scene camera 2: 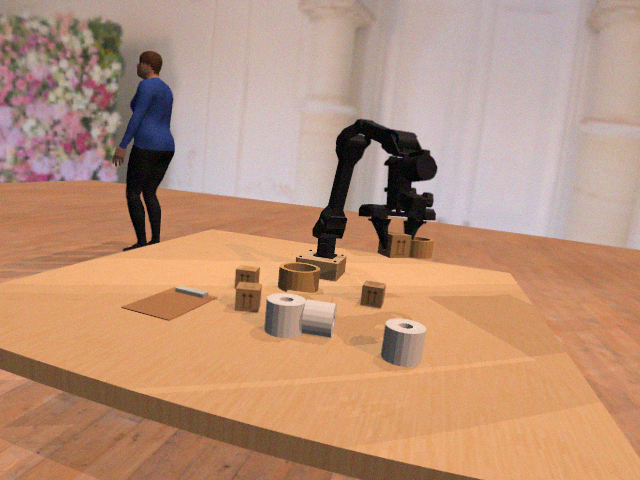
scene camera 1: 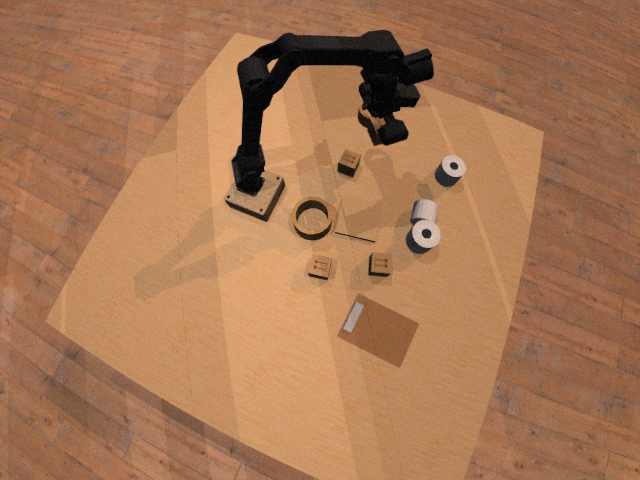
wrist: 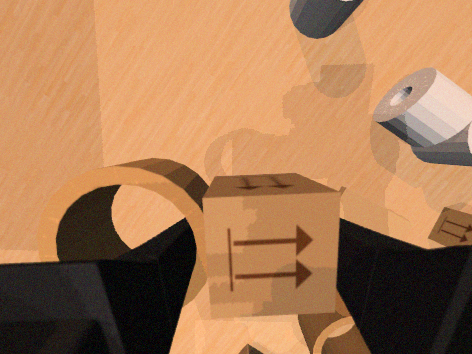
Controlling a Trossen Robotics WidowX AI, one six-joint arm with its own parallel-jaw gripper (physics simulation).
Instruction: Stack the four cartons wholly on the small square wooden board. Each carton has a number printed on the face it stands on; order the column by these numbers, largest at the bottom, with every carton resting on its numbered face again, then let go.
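Places are measured from the arm's base along level axes (x ahead, y left, z up), in metres.
Pixels of known places: gripper, fingertip midpoint: point(scene camera 2: 396, 249) point(scene camera 1: 381, 130) point(wrist: 253, 216); arm's base, link origin: point(scene camera 2: 325, 255) point(scene camera 1: 250, 184).
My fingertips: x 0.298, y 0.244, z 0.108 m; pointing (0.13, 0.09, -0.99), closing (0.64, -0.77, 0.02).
For each thing: its top centre in the pictures, then the offset to it from my fingertips.
- square wooden board, top centre: point(wrist: 358, 240) point(scene camera 2: 307, 299) point(scene camera 1: 359, 217) dx +0.030, dy -0.198, dz -0.153 m
- second wooden ring, top centre: point(wrist: 354, 352) point(scene camera 2: 299, 267) point(scene camera 1: 311, 214) dx -0.093, dy -0.262, dz -0.106 m
- third roll, top centre: point(scene camera 2: 405, 325) point(scene camera 1: 454, 165) dx +0.237, dy +0.056, dz -0.100 m
- clipboard, top centre: point(scene camera 2: 172, 297) point(scene camera 1: 379, 330) dx +0.199, dy -0.474, dz -0.153 m
My gripper point(scene camera 2: 398, 239) point(wrist: 253, 216) is shut on a carton point(scene camera 2: 400, 244) point(wrist: 272, 250) and the wall of a wooden ring point(scene camera 1: 364, 119) point(scene camera 2: 424, 249) point(wrist: 125, 175) beside it. One finger is inside the ring. Both are held upright above the table. One carton point(scene camera 1: 349, 162) point(scene camera 2: 373, 294) stands near the arm's side. Two more cartons, one point(scene camera 1: 320, 267) point(scene camera 2: 247, 277) and another point(scene camera 1: 379, 264) point(scene camera 2: 248, 298), stand apart past the board. The square wooden board point(scene camera 1: 360, 222) blends with the table in scene camera 1; its dark edge shows. The numbered faces are hidden.
A second wooden ring point(scene camera 1: 312, 234) point(scene camera 2: 298, 279) stands between the arm base point(scene camera 1: 255, 200) and board. Two white rolls point(scene camera 1: 424, 210) point(scene camera 2: 318, 317) point(scene camera 1: 423, 238) point(scene camera 2: 284, 316) touch; a third roll point(scene camera 1: 449, 171) point(scene camera 2: 403, 342) stands apart. A clipboard point(scene camera 1: 385, 333) point(scene camera 2: 165, 304) lies beyond the cartons.
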